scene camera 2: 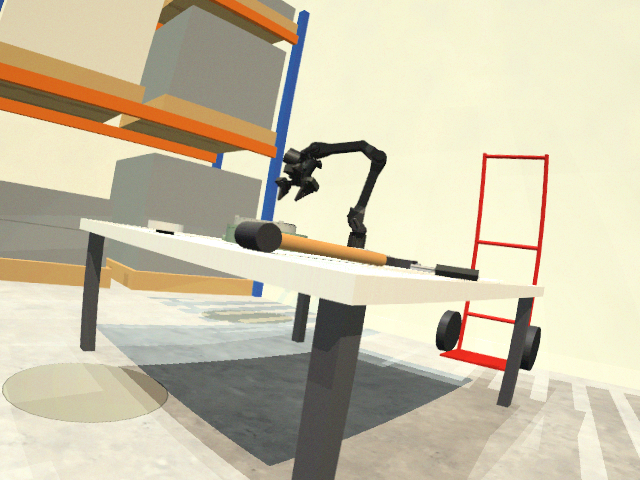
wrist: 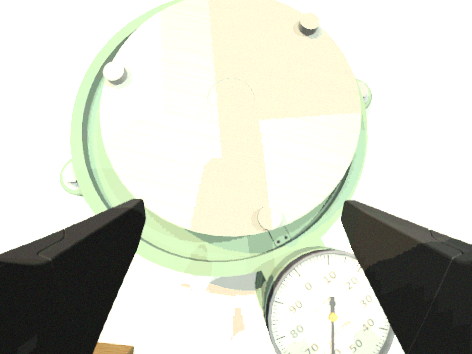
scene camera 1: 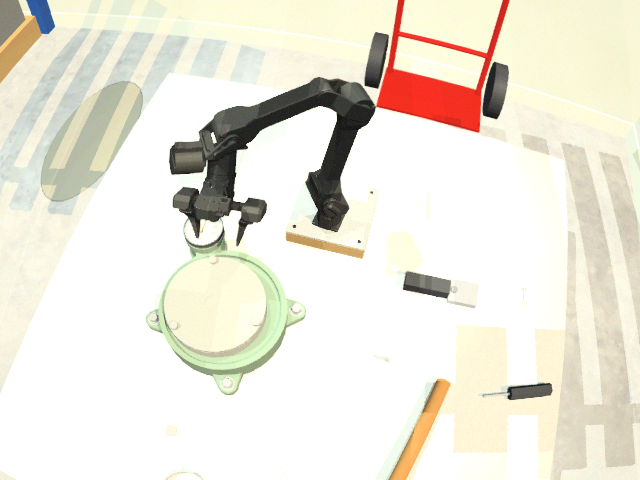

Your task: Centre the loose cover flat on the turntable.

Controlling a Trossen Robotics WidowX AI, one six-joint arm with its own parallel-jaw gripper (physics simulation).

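Where they show: gripper, between the fingertips: (scene camera 2: 286, 200) (wrist: 244, 209) (scene camera 1: 217, 241); arm's base, origin of its link: (scene camera 1: 329, 218).
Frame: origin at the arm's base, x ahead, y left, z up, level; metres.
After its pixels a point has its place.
The loose cover (scene camera 1: 214, 304) {x 0.326, y -0.141, z 0.047 m} (wrist: 240, 140) {x 0.289, y -0.158, z 0.048 m} is a pale beige disc with three small knobs. It lies on the green turntable (scene camera 1: 280, 299) {x 0.245, y -0.023, z 0.010 m} (wrist: 77, 130) {x 0.282, y -0.002, z 0.020 m}, off centre: in scene camera 1 it reaches the rim at the left, and a wide crescent shows at the right. Whether it is slightly tilted I cannot tell. My gripper (scene camera 1: 218, 240) {x 0.231, y -0.166, z 0.140 m} (scene camera 2: 288, 199) {x 0.231, y -0.166, z 0.140 m} (wrist: 244, 209) {x 0.231, y -0.166, z 0.140 m} is open and empty. It hangs above the table, by the turntable's dial end, apart from the cover. In the wrist view the knob nearest the fingers lies between the tips in the picture, beyond them.
A round dial gauge (scene camera 1: 210, 232) {x 0.175, y -0.222, z 0.061 m} (wrist: 310, 310) {x 0.172, y -0.227, z 0.062 m} adjoins the turntable near the gripper. The arm stands on a wooden block (scene camera 1: 325, 242) {x 0.062, y 0.014, z -0.007 m}. A mallet (scene camera 1: 421, 431) {x 0.423, y 0.362, z -0.001 m} (scene camera 2: 258, 236) {x 0.695, y 0.388, z -0.010 m}, a black-handled scraper (scene camera 1: 426, 284) {x 0.079, y 0.270, z -0.011 m} and a screwdriver (scene camera 1: 529, 391) {x 0.258, y 0.585, z -0.012 m} lie elsewhere on the table. A red hand truck (scene camera 1: 429, 100) stands beyond.
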